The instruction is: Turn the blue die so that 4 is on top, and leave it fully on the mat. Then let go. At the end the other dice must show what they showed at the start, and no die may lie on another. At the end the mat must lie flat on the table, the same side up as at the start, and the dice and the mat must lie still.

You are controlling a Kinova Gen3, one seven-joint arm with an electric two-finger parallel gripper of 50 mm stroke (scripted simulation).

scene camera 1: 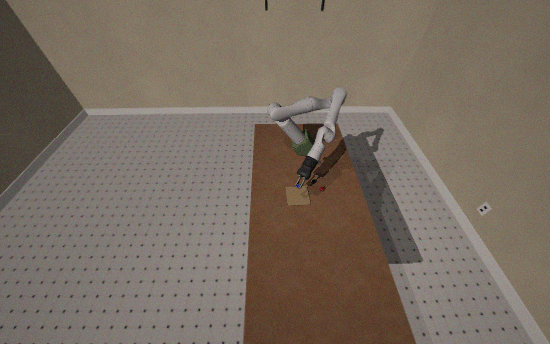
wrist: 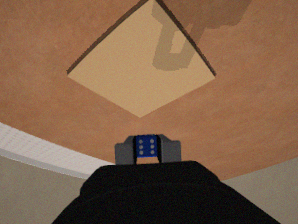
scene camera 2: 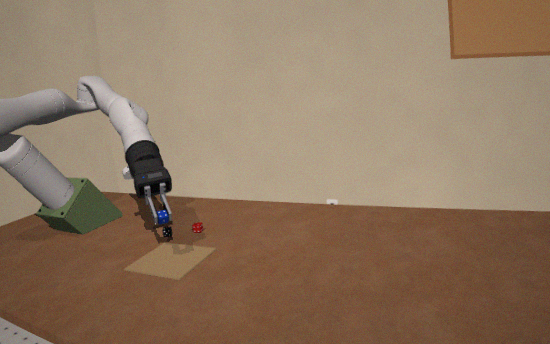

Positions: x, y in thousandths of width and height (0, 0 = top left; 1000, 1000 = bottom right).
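Note:
Scene camera 2 shows my gripper (scene camera 2: 297, 635) and a tan mat (scene camera 2: 317, 760). The wrist view likewise shows the gripper (wrist: 492, 650).

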